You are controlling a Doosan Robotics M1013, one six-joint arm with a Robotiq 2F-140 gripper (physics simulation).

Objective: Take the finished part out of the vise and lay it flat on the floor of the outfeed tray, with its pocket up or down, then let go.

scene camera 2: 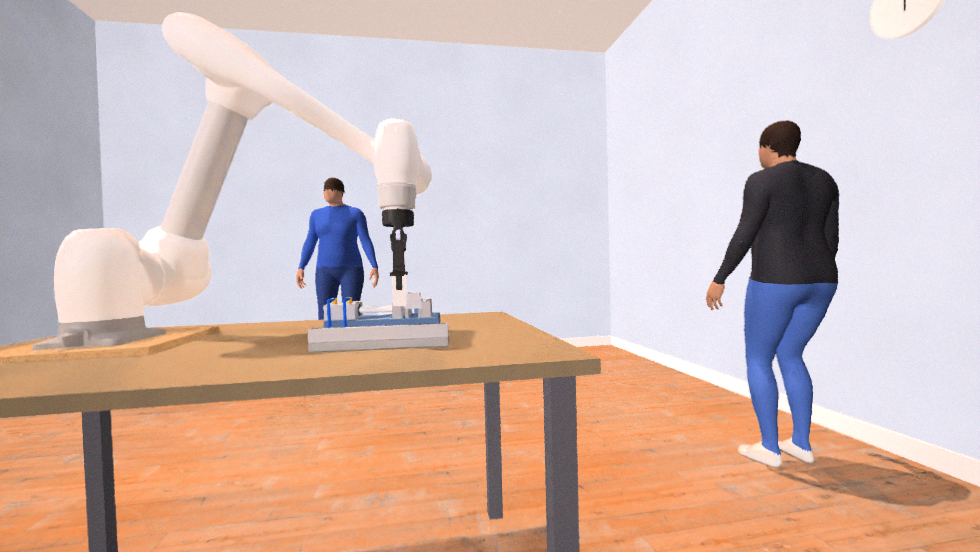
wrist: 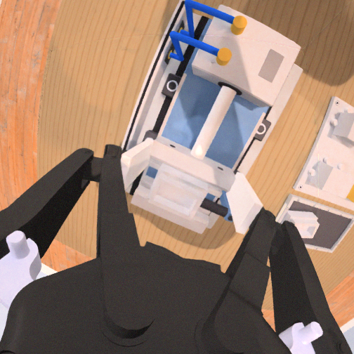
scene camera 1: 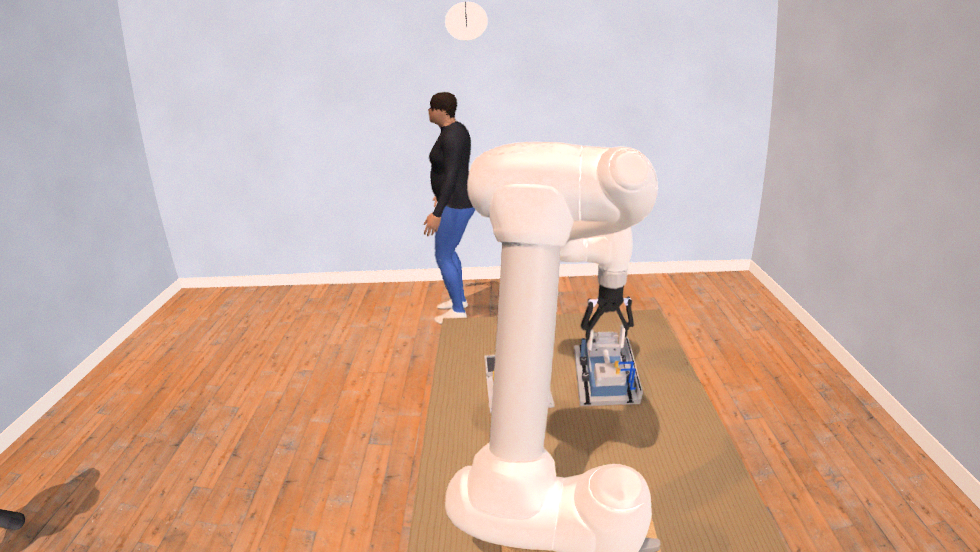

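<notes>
The vise has a blue bed, a white spindle and a moving jaw. The finished part, a pale block with its pocket up, sits between this jaw and the end jaw. My gripper points straight down over the vise. It is partly closed, its white pads at the two ends of the moving jaw, and appears shut on that jaw. In the wrist view the pads stand clear of the part's sides. The dark-floored tray, apparently the outfeed tray, holds a pale block.
A white plate with pale blocks lies beside the tray. Blue hoses with orange ends rise beside the vise housing. All stand on the table. A person in black and one in blue stand beyond the table.
</notes>
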